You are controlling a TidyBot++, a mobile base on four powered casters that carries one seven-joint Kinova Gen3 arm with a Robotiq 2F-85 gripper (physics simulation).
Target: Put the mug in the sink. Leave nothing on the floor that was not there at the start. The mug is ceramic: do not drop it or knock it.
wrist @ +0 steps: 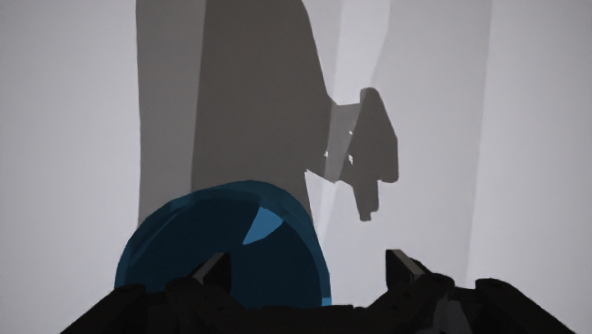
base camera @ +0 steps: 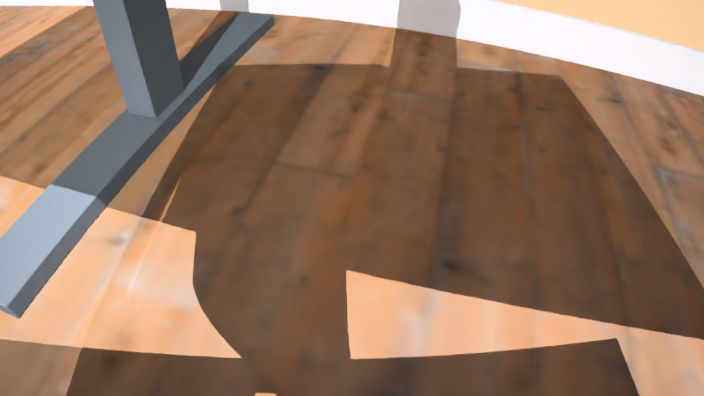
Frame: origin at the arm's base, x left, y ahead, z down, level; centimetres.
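Where they show: gripper, fingertip midpoint: [wrist: 307, 268].
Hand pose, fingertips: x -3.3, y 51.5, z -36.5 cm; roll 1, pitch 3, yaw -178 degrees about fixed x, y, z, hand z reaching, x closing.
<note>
Things, the pixels of their centre, and the offset from my fingertips. "pt": a spot on its surface instead.
- blue mug, body centre: [wrist: 251, 293] dz +0.1, dx +3.2, dy -1.2 cm
- grey table leg, surface spot: [base camera: 142, 60] pt dz +64.8, dx +27.9, dy +6.6 cm
The blue mug [wrist: 200, 235] stands upright on a pale surface at the lower left of the wrist view, its open mouth toward the camera. Its near part and handle are hidden behind or below the gripper. My gripper [wrist: 307, 268] is open, with nothing held. In the wrist view the left fingertip overlaps the mug's dark mouth, and the right fingertip lies to the right of the mug over the pale surface. The mug's right wall shows between the fingertips; their height above the rim is hard to tell. The sink does not show in either view.
In the base view, a grey table leg [base camera: 142, 60] rises from a long grey foot bar [base camera: 120, 145] on the wooden floor at the left. A white baseboard [base camera: 575, 42] runs along the wall at the back. Large shadows lie across the floor and the pale surface.
</note>
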